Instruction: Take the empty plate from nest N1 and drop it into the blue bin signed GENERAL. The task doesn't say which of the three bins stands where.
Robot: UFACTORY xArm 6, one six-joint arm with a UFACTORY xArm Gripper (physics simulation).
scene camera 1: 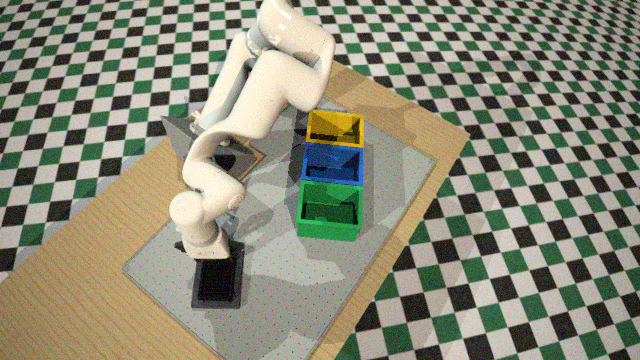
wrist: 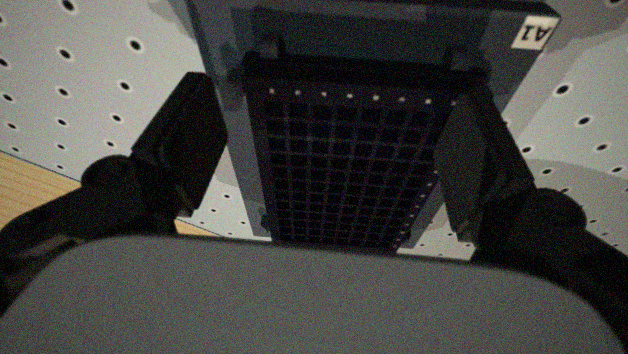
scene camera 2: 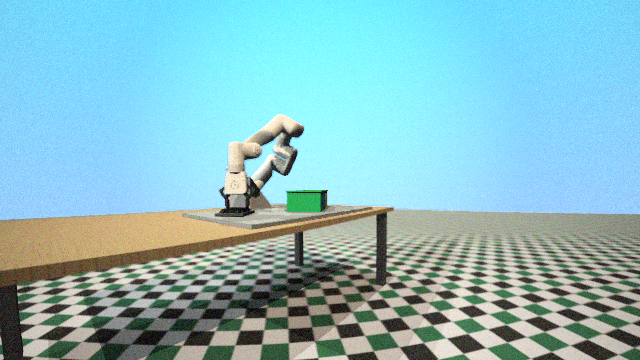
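The black plate, a grid of empty wells, lies flat in a dark grey nest with an A1 label at one corner. No N1 sign is readable. My gripper is open and low over the plate, its fingers apart on either side; the right finger overlaps the plate's edge in the wrist view. The wrist hides the fingertips and one end of the plate in scene camera 1. The blue bin stands between two others; its sign cannot be read.
A yellow bin and a green bin adjoin the blue bin in a row. A grey angular fixture stands beside the arm. The perforated grey board lies on the wooden table.
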